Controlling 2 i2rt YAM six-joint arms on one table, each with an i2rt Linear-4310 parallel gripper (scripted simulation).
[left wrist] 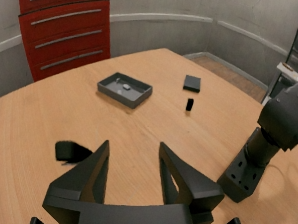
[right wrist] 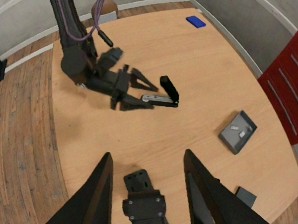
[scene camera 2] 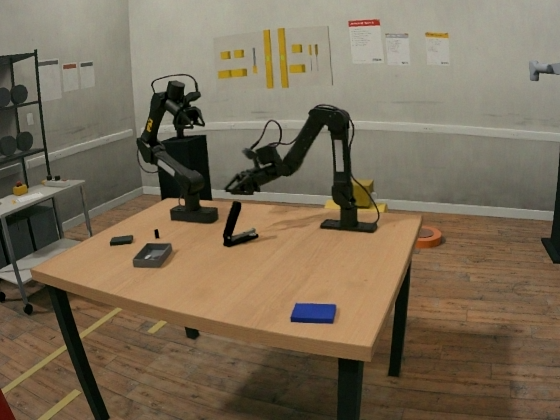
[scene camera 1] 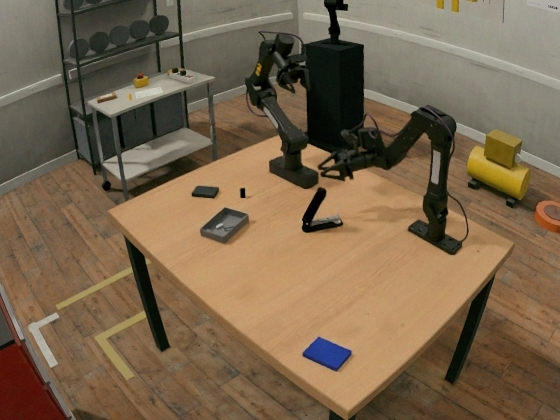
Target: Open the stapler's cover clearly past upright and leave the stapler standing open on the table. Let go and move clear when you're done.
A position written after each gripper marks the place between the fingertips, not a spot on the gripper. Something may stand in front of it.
Observation:
In view: the left gripper [scene camera 2: 228, 191], the right gripper [scene camera 1: 302, 91], a blue pad [scene camera 1: 326, 353] and a stapler [scene camera 1: 334, 221].
The blue pad is seen too in scene camera 2 [scene camera 2: 315, 313]. The stapler is seen too in scene camera 2 [scene camera 2: 239, 238]. The left gripper shows as well in the left wrist view [left wrist: 134, 145] and in the right wrist view [right wrist: 155, 98]. The left wrist view does not show the blue pad: it is out of frame.

